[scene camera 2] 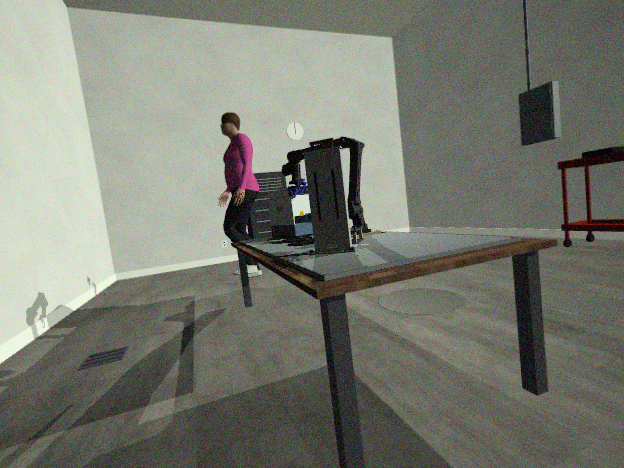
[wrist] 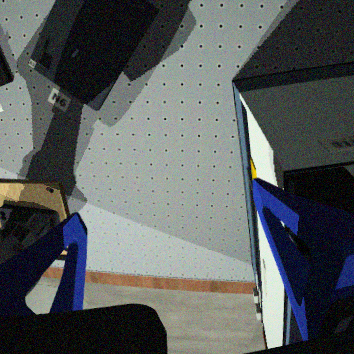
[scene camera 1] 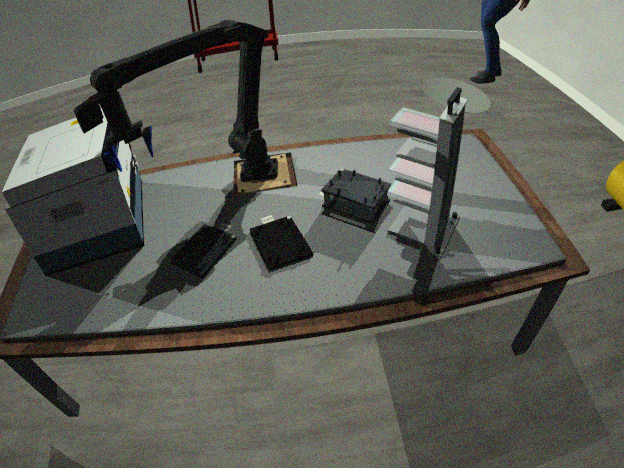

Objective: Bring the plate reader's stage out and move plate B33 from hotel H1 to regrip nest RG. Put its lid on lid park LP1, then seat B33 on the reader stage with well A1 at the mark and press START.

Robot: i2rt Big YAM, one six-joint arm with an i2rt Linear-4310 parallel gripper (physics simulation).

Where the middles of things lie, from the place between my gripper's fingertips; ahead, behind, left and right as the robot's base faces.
Now: hand 7 cm short of the flat dark nest (scene camera 1: 201,252), 15 cm to the right of it and 26 cm above it. Round my hand: plate reader (scene camera 1: 109,206): 8 cm behind, 28 cm to the right, 13 cm below; black flat pad (scene camera 1: 280,242): 4 cm ahead, 36 cm to the left, 25 cm below.
